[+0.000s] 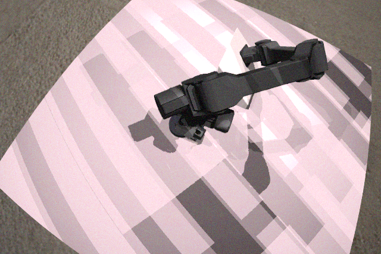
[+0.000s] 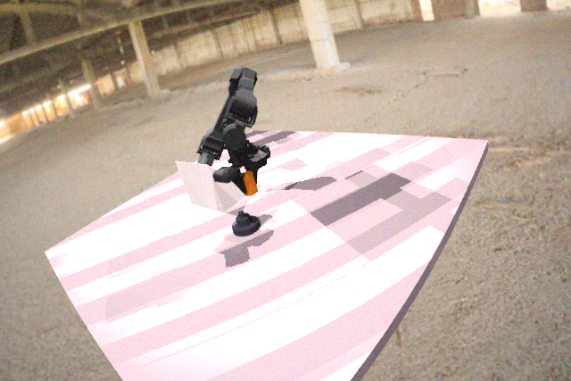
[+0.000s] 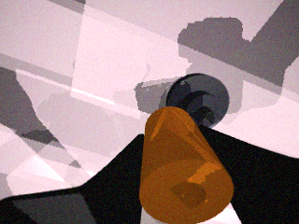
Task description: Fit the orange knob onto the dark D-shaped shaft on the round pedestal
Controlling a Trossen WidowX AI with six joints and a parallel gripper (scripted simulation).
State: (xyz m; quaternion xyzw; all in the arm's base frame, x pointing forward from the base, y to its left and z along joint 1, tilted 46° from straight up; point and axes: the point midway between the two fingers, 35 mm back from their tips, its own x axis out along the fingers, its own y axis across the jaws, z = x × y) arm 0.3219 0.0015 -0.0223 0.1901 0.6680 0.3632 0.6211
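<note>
My gripper tip is now 80 mm above the pedestal with D-shaped shaft and 50 mm to the left of it. From my gripper tip the other things lie so: orange knob (20 mm above).
</note>
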